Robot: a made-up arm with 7 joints. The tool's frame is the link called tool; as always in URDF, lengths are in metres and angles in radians.
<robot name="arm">
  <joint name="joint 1" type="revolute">
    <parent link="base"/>
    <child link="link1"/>
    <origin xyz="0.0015 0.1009 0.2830" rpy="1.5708 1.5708 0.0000"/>
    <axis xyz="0 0 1"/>
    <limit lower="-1.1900" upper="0.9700" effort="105" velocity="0.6"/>
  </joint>
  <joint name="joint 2" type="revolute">
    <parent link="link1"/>
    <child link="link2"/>
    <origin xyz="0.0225 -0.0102 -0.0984" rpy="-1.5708 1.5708 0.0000"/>
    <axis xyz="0 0 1"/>
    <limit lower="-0.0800" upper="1.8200" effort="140" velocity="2.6"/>
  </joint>
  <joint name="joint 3" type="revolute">
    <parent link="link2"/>
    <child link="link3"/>
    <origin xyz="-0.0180 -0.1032 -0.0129" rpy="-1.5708 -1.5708 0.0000"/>
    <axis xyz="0 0 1"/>
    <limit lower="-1.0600" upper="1.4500" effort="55" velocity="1.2"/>
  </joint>
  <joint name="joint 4" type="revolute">
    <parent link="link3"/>
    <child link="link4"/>
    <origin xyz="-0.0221 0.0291 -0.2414" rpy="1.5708 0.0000 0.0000"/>
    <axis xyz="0 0 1"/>
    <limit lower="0.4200" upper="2.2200" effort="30" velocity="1.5"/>
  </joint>
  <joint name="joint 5" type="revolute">
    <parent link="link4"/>
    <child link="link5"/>
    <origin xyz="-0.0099 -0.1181 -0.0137" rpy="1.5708 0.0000 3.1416"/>
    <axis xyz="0 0 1"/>
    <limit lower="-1.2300" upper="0.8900" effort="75" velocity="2.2"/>
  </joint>
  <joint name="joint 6" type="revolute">
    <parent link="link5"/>
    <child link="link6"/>
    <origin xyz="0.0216 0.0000 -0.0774" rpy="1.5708 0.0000 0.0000"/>
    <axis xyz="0 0 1"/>
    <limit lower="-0.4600" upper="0.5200" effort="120" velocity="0.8"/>
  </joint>
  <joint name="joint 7" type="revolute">
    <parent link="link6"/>
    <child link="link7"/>
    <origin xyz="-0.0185 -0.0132 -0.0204" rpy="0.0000 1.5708 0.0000"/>
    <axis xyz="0 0 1"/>
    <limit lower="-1.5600" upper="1.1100" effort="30" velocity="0.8"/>
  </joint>
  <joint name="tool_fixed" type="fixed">
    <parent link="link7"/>
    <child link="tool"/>
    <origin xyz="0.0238 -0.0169 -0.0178" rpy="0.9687 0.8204 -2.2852"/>
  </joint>
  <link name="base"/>
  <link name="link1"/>
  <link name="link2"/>
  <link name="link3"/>
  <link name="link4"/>
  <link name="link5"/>
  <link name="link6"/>
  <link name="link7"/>
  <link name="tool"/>
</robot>
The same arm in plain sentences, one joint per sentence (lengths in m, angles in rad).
The arm has seven revolute joints in a row. What follows holds with every joint at zero, and every direction is one of the base frame's. The first joint lies 0.0015 m along +x and 0.1009 m along +y and 0.283 m along +z from the base frame's origin and rotates about -y, from -1.19 to 0.97 rad. The second joint lies 0.0102 m along -x and 0.0984 m along +y and 0.0225 m along -z from the first joint and rotates about +x, from -0.08 to 1.82 rad. The third joint lies 0.0129 m along -x and 0.018 m along -y and 0.1032 m along -z from the second joint and rotates about +z, from -1.06 to 1.45 rad. The fourth joint lies 0.0221 m along -x and 0.0291 m along +y and 0.2414 m along -z from the third joint and rotates about -y, from 0.42 to 2.22 rad. The fifth joint lies 0.0099 m along -x and 0.0137 m along +y and 0.1181 m along -z from the fourth joint and rotates about +z, from -1.23 to 0.89 rad. The sixth joint lies 0.0216 m along -x and 0.0774 m along -z from the fifth joint and rotates about +y, from -0.46 to 0.52 rad. The seventh joint lies 0.0185 m along +x and 0.0204 m along -y and 0.0132 m along -z from the sixth joint and rotates about -x, from -1.56 to 1.11 rad. The tool frame, which is the frame that the pose is given for, lies 0.0178 m along +x and 0.0238 m along -y and 0.0169 m along -z from the seventh joint; its axes are the base frame's turned by roll -1.3028, pitch 0.5412 and yaw 0.5483 rad (as in URDF: about the fixed x, then y, then z).
